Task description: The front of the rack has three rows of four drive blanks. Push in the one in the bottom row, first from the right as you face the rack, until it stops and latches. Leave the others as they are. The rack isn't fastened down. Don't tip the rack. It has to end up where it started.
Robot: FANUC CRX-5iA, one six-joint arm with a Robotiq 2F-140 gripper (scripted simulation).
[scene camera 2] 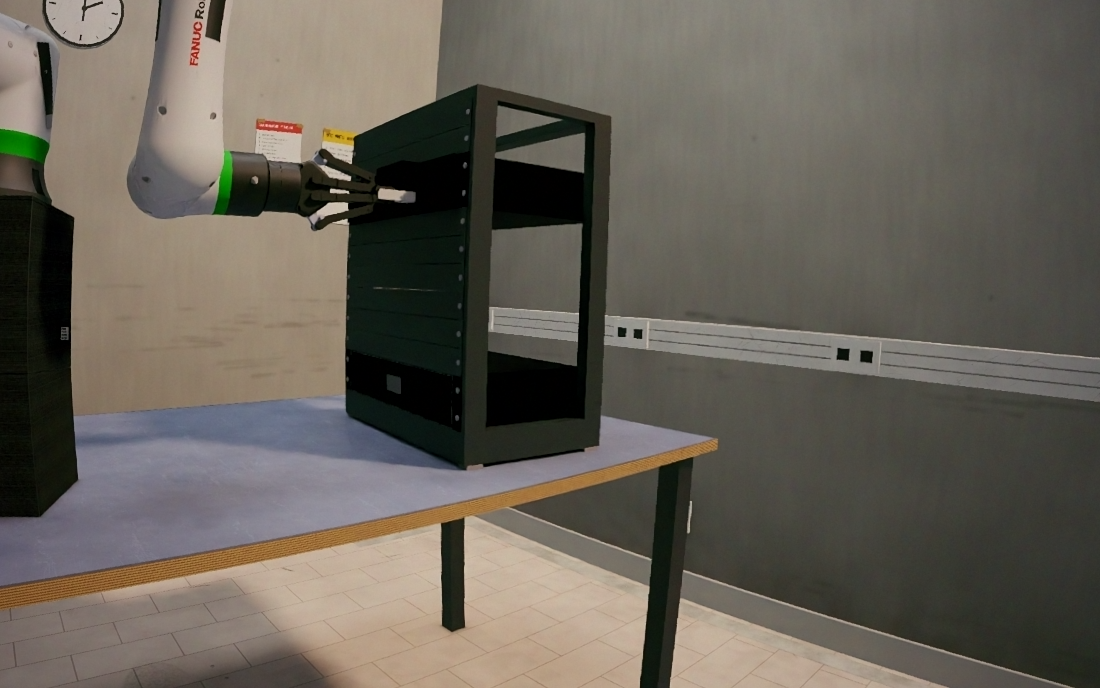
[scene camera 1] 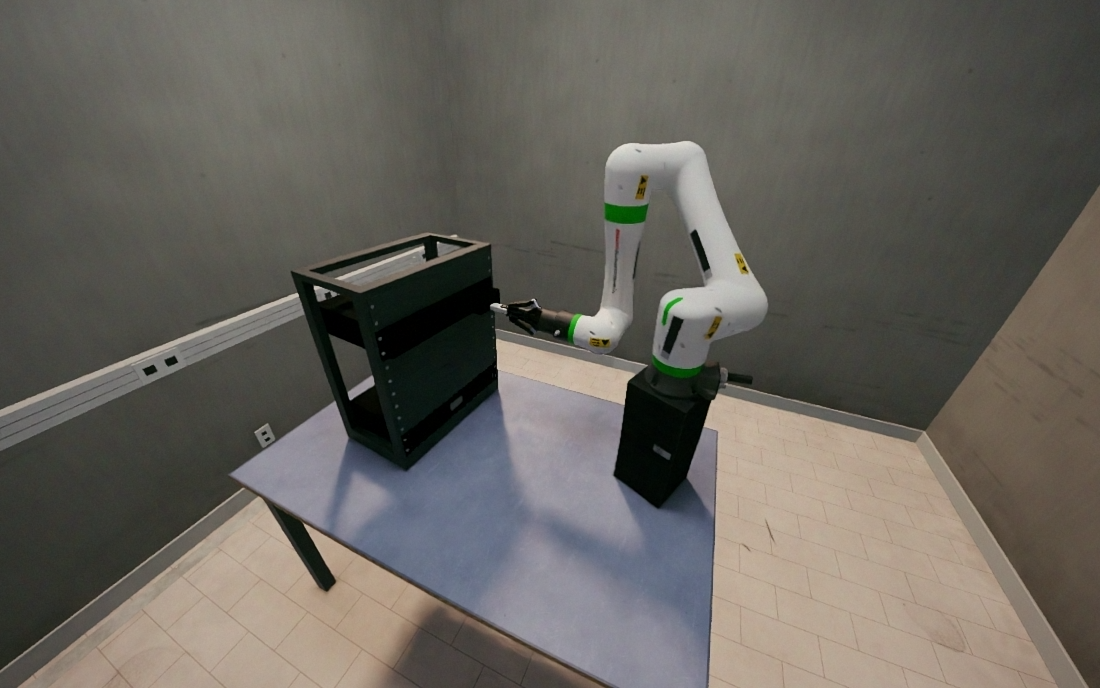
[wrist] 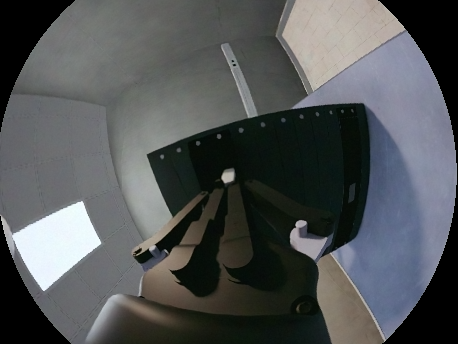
Labels:
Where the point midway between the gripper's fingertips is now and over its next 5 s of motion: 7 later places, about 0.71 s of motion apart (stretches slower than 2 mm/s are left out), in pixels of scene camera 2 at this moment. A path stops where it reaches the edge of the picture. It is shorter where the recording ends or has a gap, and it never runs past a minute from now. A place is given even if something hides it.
My gripper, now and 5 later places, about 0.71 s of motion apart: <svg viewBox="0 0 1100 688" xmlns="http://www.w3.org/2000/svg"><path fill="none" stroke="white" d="M411 197L419 198L425 198L430 199L434 199L415 197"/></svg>

